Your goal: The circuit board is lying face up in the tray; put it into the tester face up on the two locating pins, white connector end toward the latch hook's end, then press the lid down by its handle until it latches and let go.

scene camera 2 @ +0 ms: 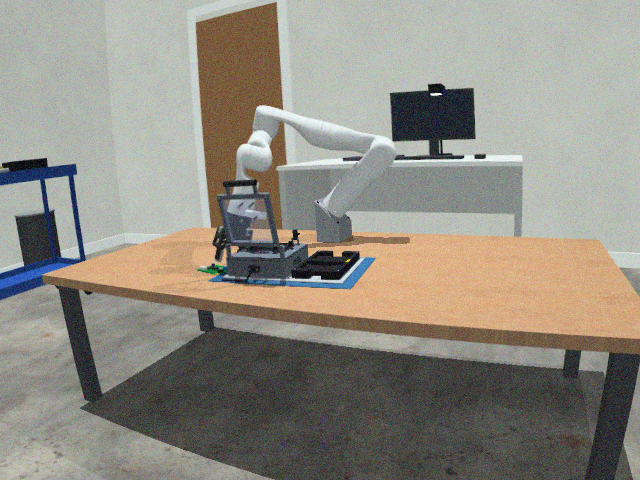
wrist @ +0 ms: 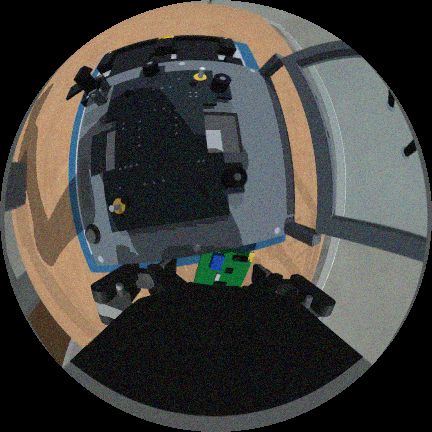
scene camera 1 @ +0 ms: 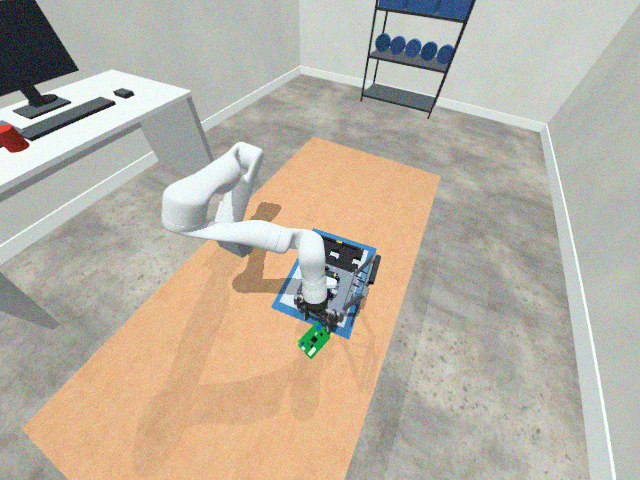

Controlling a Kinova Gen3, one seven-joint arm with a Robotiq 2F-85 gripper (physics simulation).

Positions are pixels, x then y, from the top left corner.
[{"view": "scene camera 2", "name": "tester lid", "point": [248,218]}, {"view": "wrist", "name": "my gripper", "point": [214,269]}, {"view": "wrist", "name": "green circuit board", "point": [224,267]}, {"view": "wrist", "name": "tester lid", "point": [365,193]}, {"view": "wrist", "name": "tester plate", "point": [162,173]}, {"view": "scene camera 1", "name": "green circuit board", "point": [315,338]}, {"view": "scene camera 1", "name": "tester lid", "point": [365,275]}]
